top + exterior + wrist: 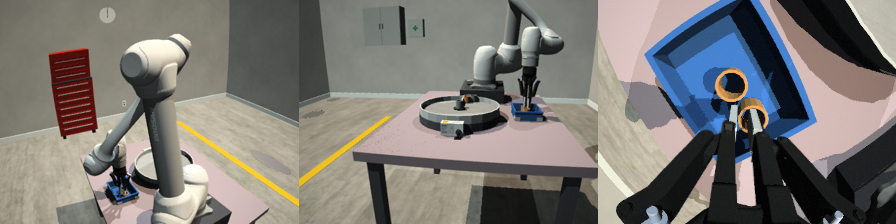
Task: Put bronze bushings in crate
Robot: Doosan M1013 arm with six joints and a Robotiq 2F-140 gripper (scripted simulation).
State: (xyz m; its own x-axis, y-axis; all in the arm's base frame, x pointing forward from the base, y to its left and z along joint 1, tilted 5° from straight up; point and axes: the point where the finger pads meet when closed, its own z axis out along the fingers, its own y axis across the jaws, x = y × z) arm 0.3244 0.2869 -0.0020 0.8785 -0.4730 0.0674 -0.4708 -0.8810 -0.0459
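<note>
Right now my hand is 40 mm short of the blue crate, 10 mm to the left of it and 40 mm above it.
</note>
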